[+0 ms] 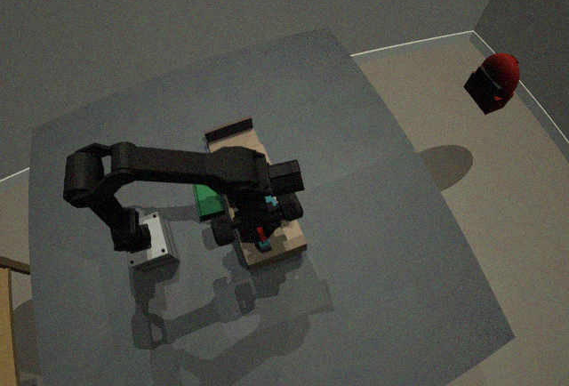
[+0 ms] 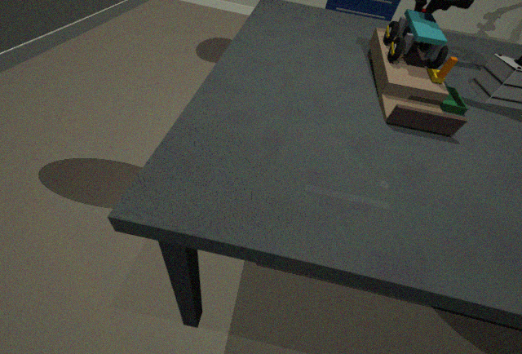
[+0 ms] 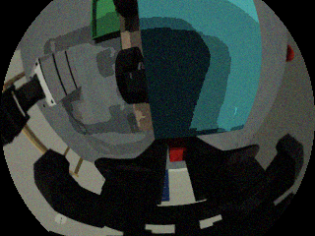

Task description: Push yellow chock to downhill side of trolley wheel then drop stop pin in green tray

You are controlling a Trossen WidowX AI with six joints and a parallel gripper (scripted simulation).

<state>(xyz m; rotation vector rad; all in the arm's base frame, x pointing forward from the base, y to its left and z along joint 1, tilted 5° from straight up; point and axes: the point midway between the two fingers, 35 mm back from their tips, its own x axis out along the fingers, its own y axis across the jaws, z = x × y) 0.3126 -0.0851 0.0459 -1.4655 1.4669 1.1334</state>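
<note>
The yellow chock is 210 mm to the left of my gripper tip, 50 mm below it and 50 mm behind it. Also, from my gripper tip: teal-topped trolley (110 mm to the left, 20 mm below, 10 mm ahead); then tan ramp (120 mm to the left, 80 mm below, 10 mm ahead); then red-headed stop pin (right at my gripper tip).
</note>
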